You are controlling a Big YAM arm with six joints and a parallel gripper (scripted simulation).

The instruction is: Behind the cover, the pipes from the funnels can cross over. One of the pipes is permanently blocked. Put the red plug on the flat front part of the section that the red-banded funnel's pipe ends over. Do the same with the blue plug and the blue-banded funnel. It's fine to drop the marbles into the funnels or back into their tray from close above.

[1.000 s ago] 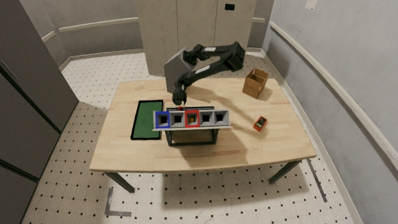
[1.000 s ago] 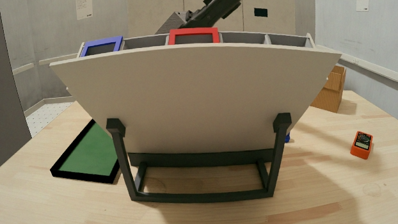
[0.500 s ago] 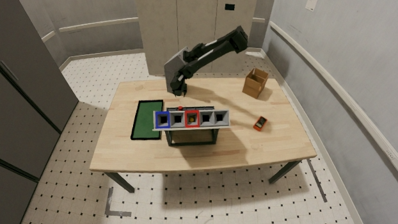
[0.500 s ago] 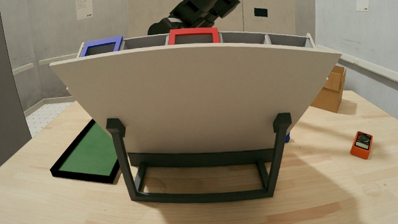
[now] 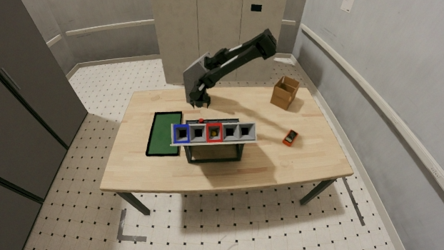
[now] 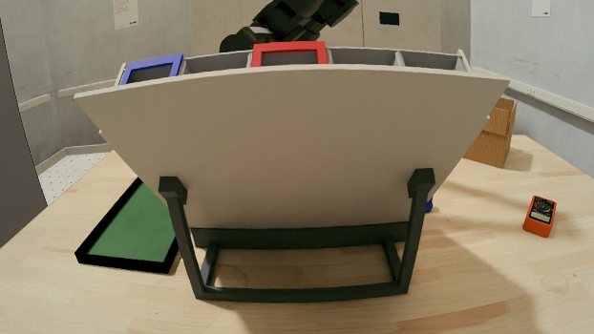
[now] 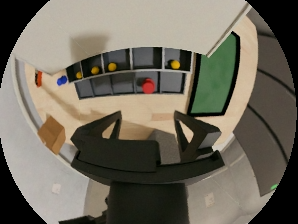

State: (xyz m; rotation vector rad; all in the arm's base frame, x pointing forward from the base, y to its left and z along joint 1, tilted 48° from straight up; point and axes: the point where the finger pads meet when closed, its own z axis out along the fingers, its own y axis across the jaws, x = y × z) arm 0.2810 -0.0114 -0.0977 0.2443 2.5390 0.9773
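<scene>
The blue plug lies 340 mm to the left of my hand, 140 mm below it and 70 mm ahead of it. Also, from my hand: red plug 140 mm below; then pale cover 200 mm ahead, 70 mm to the left, 50 mm above; then green tray 260 mm to the right, 150 mm below, 70 mm ahead.
</scene>
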